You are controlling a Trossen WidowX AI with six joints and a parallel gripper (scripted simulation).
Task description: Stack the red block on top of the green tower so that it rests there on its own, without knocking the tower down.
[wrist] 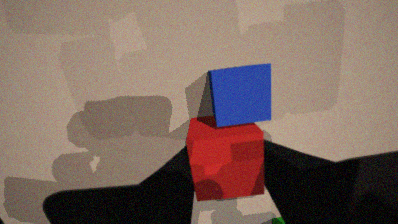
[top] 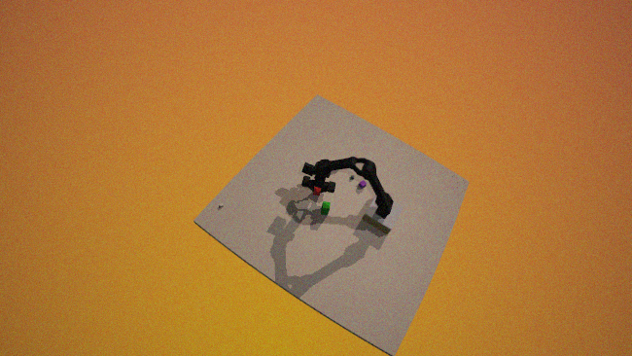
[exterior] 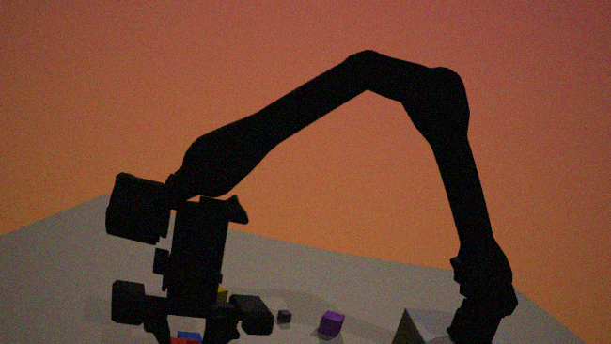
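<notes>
The blue block lies 4 cm to the right of my gripper tip. Round my gripper tip: red block 1 cm above; then small dark cube 22 cm to the right, 11 cm behind; then yellow block 23 cm to the right, 1 cm ahead.
</notes>
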